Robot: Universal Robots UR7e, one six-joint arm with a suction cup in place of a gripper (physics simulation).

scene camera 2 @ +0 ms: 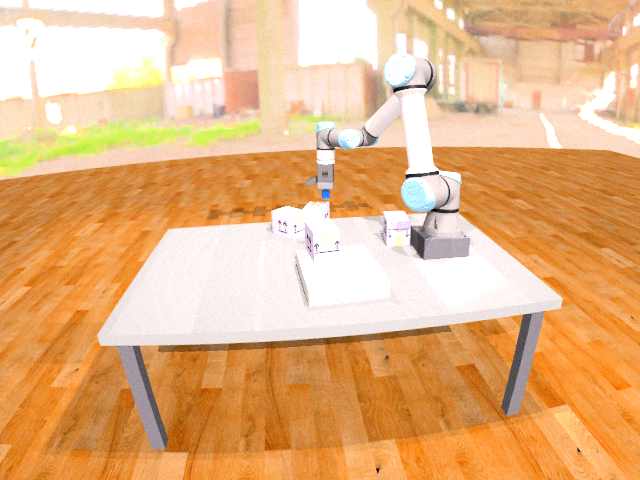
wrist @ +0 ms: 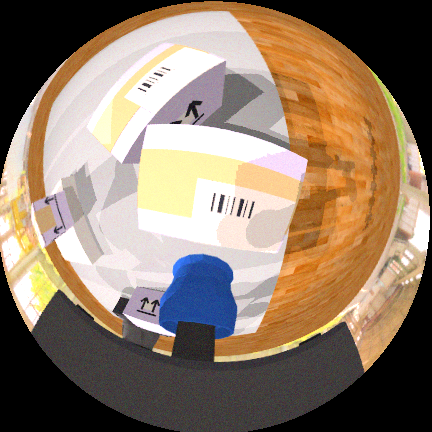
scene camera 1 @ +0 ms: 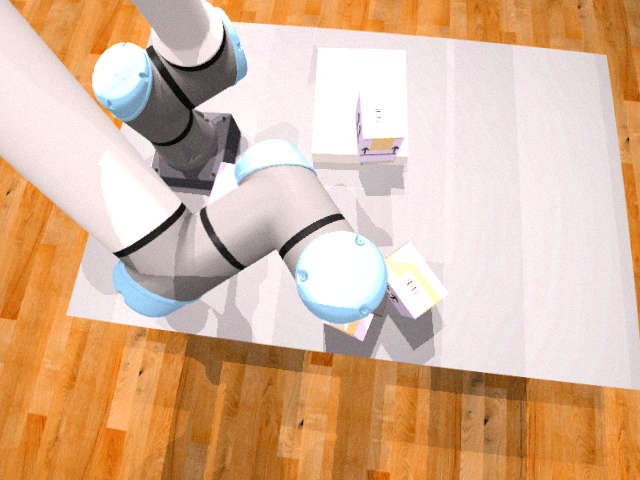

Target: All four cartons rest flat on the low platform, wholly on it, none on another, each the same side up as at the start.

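Pixels of known places: hand at its tool point: (scene camera 2: 325,197) (wrist: 202,277); arm's base at its link origin: (scene camera 2: 441,231) (scene camera 1: 188,141).
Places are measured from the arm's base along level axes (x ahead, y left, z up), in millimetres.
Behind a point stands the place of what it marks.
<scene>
The suction gripper (scene camera 2: 325,194) (wrist: 202,265) is off and holds nothing. It hangs above a white-and-yellow carton (scene camera 1: 352,328) @(x 484, y -333, z 29 mm) (scene camera 2: 316,210) @(x 474, y -213, z 27 mm) (wrist: 215,167) @(x 494, y -276, z 29 mm), with a gap; in scene camera 1 the wrist hides the cup and most of this carton. A second carton (scene camera 1: 416,281) @(x 592, y -212, z 29 mm) (scene camera 2: 287,223) @(x 589, y -155, z -7 mm) (wrist: 162,82) @(x 575, y -233, z 29 mm) stands turned close beside it. A third carton (scene camera 1: 222,184) @(x 134, y -100, z 28 mm) (scene camera 2: 397,228) @(x 163, y -47, z 0 mm) (wrist: 145,302) @(x 204, y -101, z -24 mm) stands by the robot base, partly hidden by the arm in scene camera 1. A fourth carton (scene camera 1: 379,116) @(x 442, y 111, z 77 mm) (scene camera 2: 324,240) @(x 434, y 190, z 47 mm) (wrist: 54,216) @(x 456, y 62, z 24 mm) stands on the low white platform (scene camera 1: 336,103) @(x 330, y 201, z -24 mm) (scene camera 2: 346,284) @(x 370, y 365, z -24 mm), seeming to reach slightly past its edge.
The grey table (scene camera 1: 480,206) @(x 751, y 27, z -72 mm) (scene camera 2: 222,289) @(x 759, y 296, z -72 mm) carries everything. The dark robot base (scene camera 1: 196,181) @(x 45, y -92, z -17 mm) (scene camera 2: 444,246) @(x 9, y 84, z -25 mm) stands beside the third carton. The first two cartons are near the table edge farthest from the platform. The arm spans over the table in scene camera 1.
</scene>
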